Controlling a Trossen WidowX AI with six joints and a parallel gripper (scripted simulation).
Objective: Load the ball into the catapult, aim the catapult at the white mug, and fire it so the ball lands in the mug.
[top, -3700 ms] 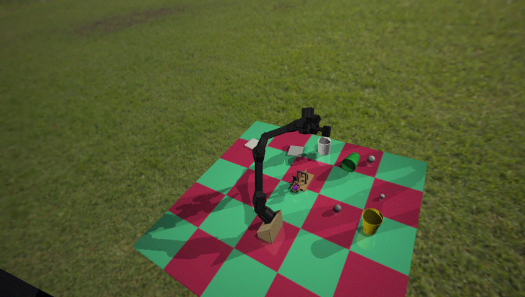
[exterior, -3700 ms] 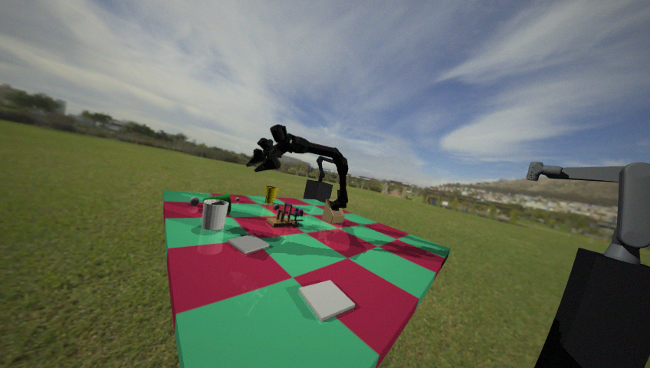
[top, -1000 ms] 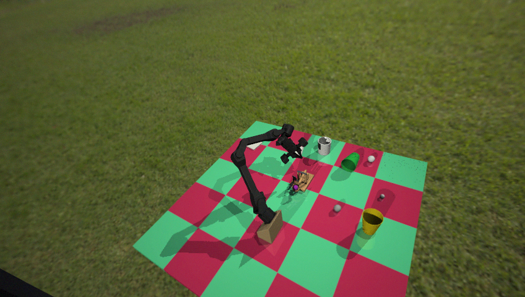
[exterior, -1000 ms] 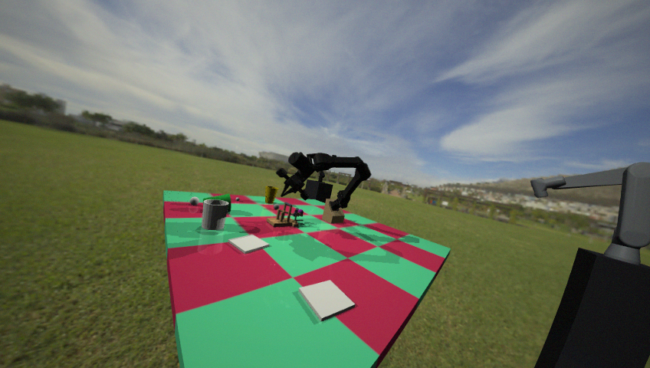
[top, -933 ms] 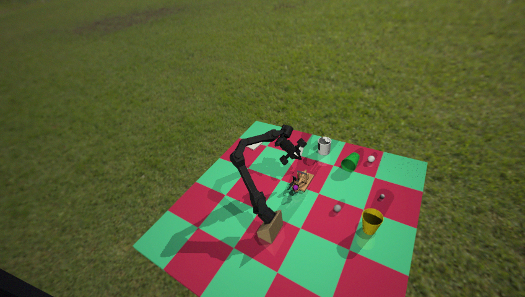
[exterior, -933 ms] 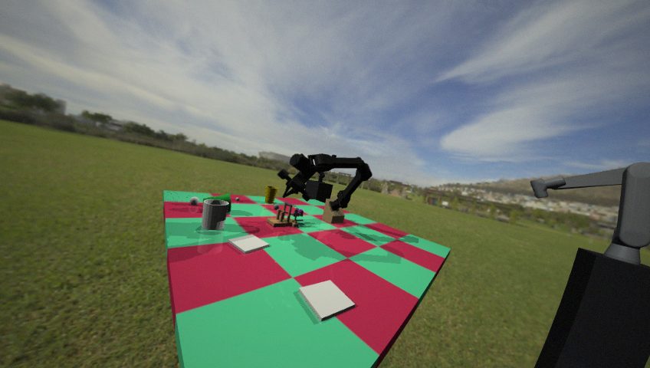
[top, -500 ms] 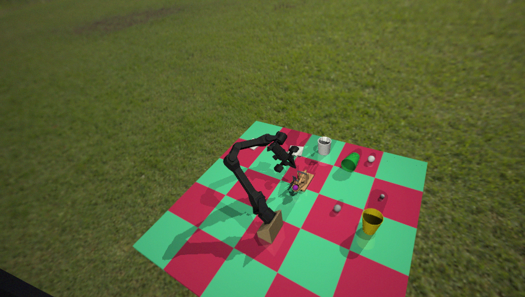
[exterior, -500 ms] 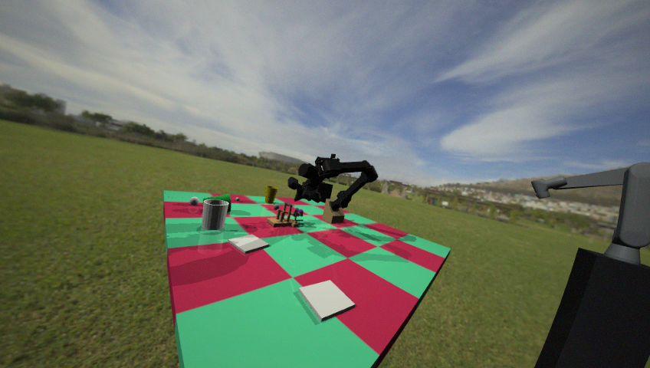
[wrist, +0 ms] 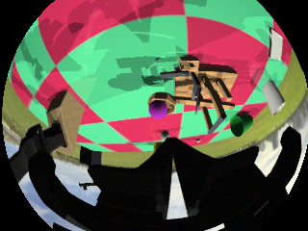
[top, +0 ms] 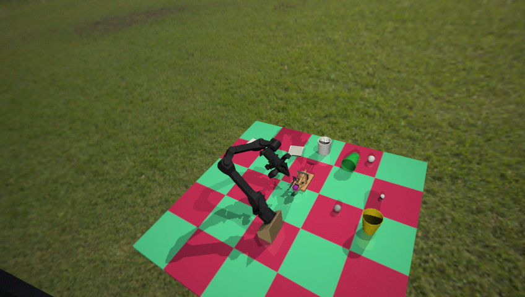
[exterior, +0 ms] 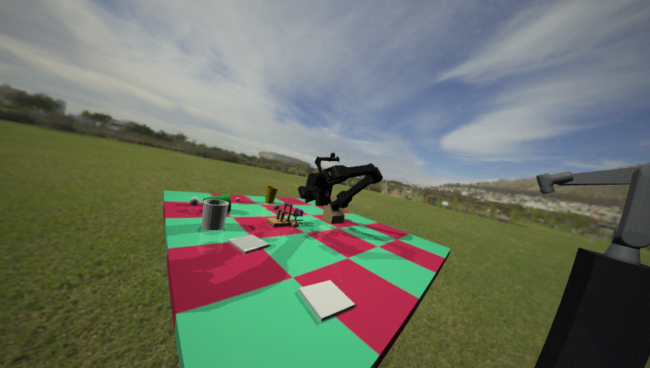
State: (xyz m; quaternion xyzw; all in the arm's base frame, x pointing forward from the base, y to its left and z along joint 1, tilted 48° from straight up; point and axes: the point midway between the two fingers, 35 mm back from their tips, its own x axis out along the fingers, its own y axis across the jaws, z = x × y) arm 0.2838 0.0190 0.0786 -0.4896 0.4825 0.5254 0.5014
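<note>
Right now the purple ball is 70 mm below my gripper tip, 40 mm to the right of it and 10 mm behind it. From my gripper tip the other things lie so: grey ball 300 mm to the right, 110 mm below; then wooden catapult 80 mm below, 60 mm ahead, 20 mm to the right; then white mug 420 mm ahead, 100 mm below, 40 mm to the right.
</note>
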